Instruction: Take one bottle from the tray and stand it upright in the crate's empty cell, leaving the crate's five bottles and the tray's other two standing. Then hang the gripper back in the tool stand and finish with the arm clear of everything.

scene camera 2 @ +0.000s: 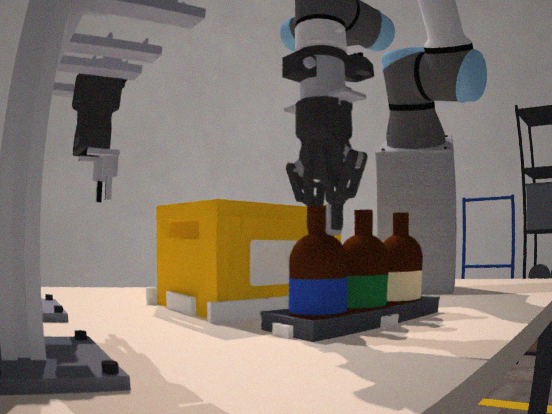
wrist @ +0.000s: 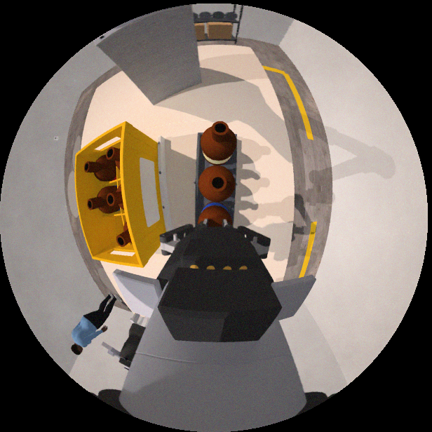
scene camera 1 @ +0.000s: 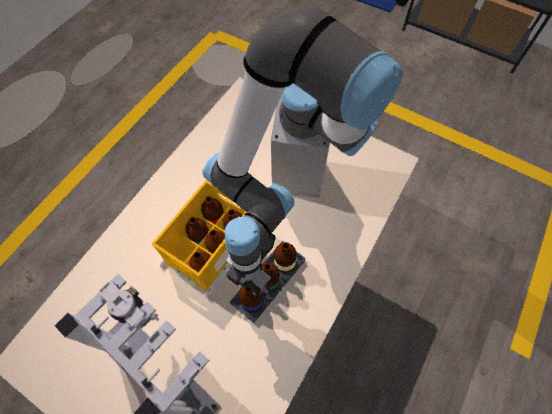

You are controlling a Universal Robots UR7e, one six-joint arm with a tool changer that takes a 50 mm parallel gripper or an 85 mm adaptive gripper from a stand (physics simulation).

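Frame: origin at the arm's base, x right, y ahead, z up, level; metres.
Seen in the pictures: end effector, tool point: (scene camera 2: pixel 323 93); arm's base, origin of the base link: (scene camera 2: pixel 416 142).
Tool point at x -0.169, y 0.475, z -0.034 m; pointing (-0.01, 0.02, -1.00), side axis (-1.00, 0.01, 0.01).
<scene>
Pixels of each thing's top centre, then the offset from my tool point to it.
- blue-labelled bottle, middle of its top: (scene camera 2: pixel 319 206) (scene camera 1: pixel 249 288) dx -0.003, dy +0.014, dz -0.155 m
- green-labelled bottle, middle of its top: (scene camera 2: pixel 363 210) (scene camera 1: pixel 267 267) dx -0.005, dy -0.070, dz -0.156 m
- cream-labelled bottle, middle of its top: (scene camera 2: pixel 400 212) (scene camera 1: pixel 285 246) dx -0.007, dy -0.158, dz -0.156 m
- tray, middle of its top: (scene camera 2: pixel 361 305) (scene camera 1: pixel 268 279) dx -0.004, dy -0.072, dz -0.290 m
- yellow crate, middle of its top: (scene camera 2: pixel 249 207) (scene camera 1: pixel 202 225) dx +0.238, dy -0.049, dz -0.140 m
My gripper (scene camera 1: pixel 255 284) (scene camera 2: pixel 326 217) (wrist: pixel 216 223) is shut on the neck of the blue-labelled bottle (scene camera 1: pixel 250 298) (scene camera 2: pixel 318 295) (wrist: pixel 215 216), which stands upright at the tray's stand-side end. One finger is hidden behind the neck in scene camera 2. The green-labelled bottle (scene camera 1: pixel 270 274) (scene camera 2: pixel 367 290) (wrist: pixel 216 184) and the cream-labelled bottle (scene camera 1: pixel 285 256) (scene camera 2: pixel 405 285) (wrist: pixel 218 142) stand on the tray (scene camera 1: pixel 300 261) (scene camera 2: pixel 320 330) (wrist: pixel 199 160). The yellow crate (scene camera 1: pixel 182 267) (scene camera 2: pixel 187 260) (wrist: pixel 131 190) holds its standing bottles; its empty cell (scene camera 1: pixel 176 246) is the stand-side corner away from the tray.
The tool stand (scene camera 1: pixel 112 350) (scene camera 2: pixel 25 200) is beyond the crate and tray, with the other gripper (scene camera 1: pixel 121 304) (scene camera 2: pixel 100 115) hanging in it. The arm's pedestal (scene camera 1: pixel 299 167) (scene camera 2: pixel 415 215) is at the opposite end. A person (wrist: pixel 87 327) shows in the wrist view.
</scene>
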